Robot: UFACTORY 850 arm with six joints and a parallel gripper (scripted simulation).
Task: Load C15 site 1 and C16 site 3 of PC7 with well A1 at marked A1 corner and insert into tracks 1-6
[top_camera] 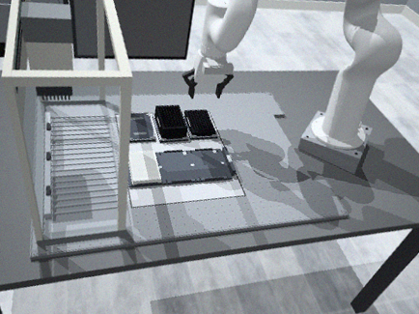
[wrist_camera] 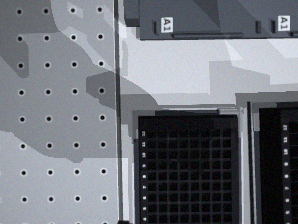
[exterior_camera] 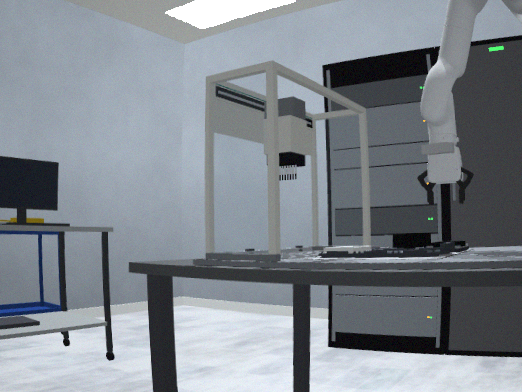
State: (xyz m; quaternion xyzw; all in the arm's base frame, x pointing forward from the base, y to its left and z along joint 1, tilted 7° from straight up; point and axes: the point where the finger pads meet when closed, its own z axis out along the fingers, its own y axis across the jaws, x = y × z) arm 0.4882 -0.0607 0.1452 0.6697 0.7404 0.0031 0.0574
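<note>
Right now my hand is 120 mm above the plate C15. Also, from my hand: plate carrier PC7 (210 mm to the left, 130 mm below, 100 mm ahead); nest S1 (140 mm below); nest S3 (210 mm ahead, 140 mm below, 20 mm to the left).
</note>
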